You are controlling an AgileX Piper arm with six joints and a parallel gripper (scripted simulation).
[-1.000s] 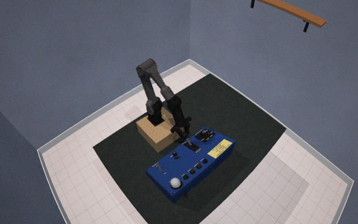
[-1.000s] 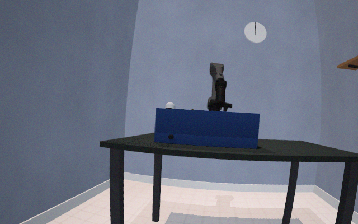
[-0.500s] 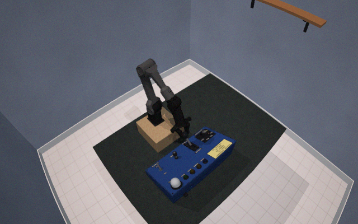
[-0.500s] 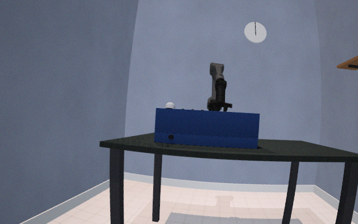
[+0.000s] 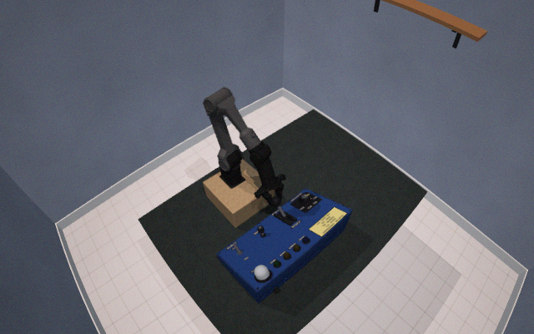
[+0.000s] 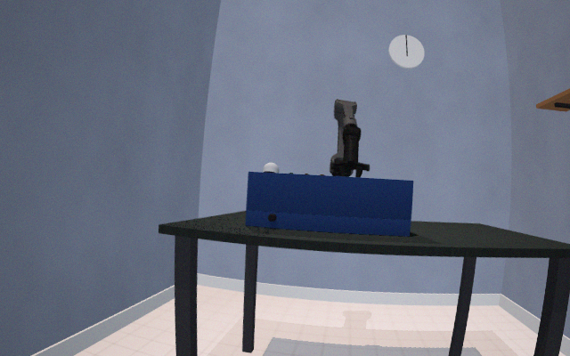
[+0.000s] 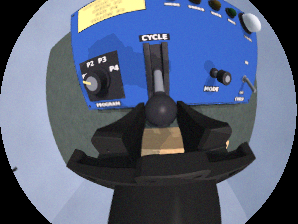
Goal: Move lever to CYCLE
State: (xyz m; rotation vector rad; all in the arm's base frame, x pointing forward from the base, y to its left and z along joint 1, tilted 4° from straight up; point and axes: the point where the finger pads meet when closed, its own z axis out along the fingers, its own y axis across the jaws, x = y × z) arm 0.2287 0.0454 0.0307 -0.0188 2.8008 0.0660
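Right now my hand is 90 mm short of the blue console, 60 mm above it and 50 mm to the left of it. From my hand the other things lie so: rotary program selector (130 mm to the left, 60 mm ahead, 40 mm below); toggle switch (240 mm to the right, 60 mm ahead, 40 mm below); lever (30 mm below, 30 mm ahead).
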